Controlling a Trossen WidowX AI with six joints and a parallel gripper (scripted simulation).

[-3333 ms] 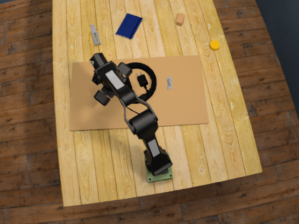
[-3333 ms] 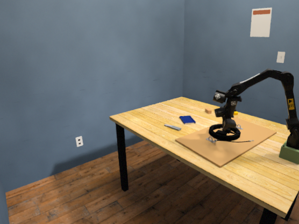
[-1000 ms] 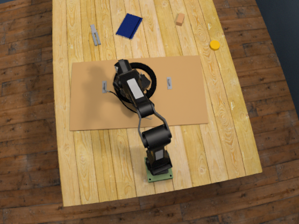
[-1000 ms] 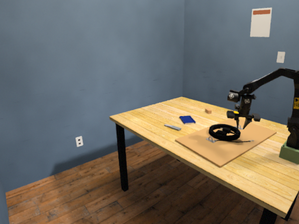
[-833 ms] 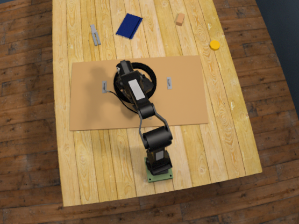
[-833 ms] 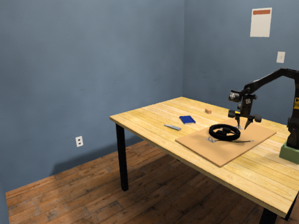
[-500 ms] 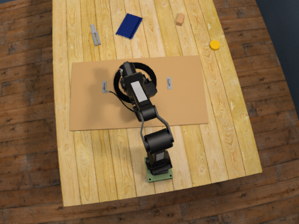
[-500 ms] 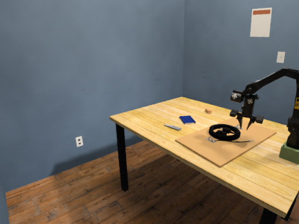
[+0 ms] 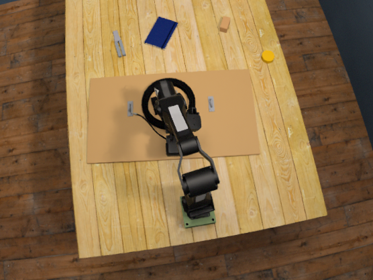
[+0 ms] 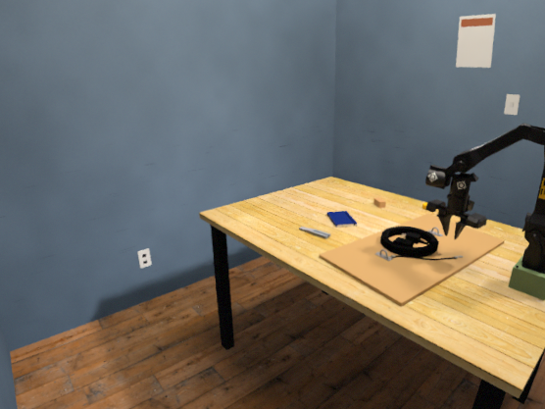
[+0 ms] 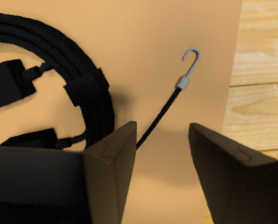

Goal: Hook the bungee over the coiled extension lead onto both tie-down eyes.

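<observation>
Right now my hand is 110 mm short of the board and 110 mm above it. Also, from my hand: black coiled extension lead (140 mm ahead, 90 mm below); then tan block (450 mm ahead, 280 mm to the right, 100 mm below); then yellow disc (420 mm to the right, 270 mm ahead, 110 mm below).
</observation>
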